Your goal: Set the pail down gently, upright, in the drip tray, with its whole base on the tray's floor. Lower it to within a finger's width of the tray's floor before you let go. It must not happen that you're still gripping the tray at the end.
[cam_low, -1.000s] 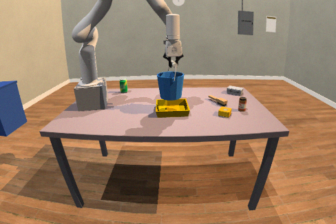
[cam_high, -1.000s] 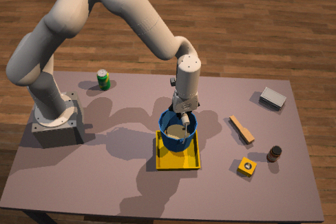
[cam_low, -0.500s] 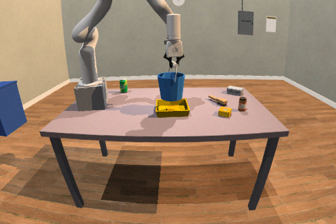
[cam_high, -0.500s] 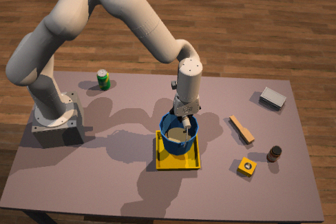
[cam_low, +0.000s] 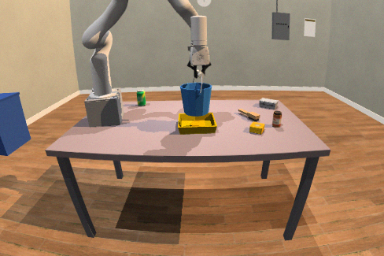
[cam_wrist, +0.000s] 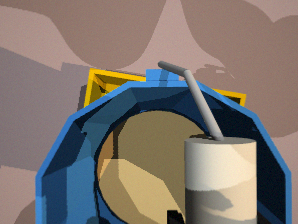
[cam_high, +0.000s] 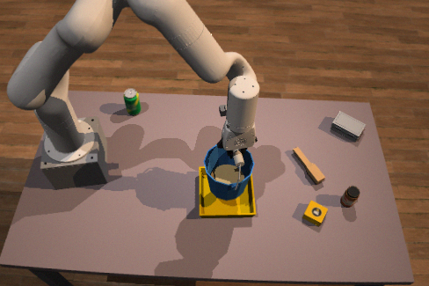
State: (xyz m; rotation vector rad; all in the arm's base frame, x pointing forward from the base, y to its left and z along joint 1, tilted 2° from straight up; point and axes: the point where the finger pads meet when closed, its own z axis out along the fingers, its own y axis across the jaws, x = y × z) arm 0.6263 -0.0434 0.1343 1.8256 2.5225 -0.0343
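Right now the pail handle is 30 mm below my hand and 10 mm behind it. Round my hand: blue pail (90 mm below, 10 mm behind); then grey box (490 mm ahead, 380 mm to the left, 280 mm below); then yellow drip tray (290 mm below, 20 mm behind, 10 mm to the right).
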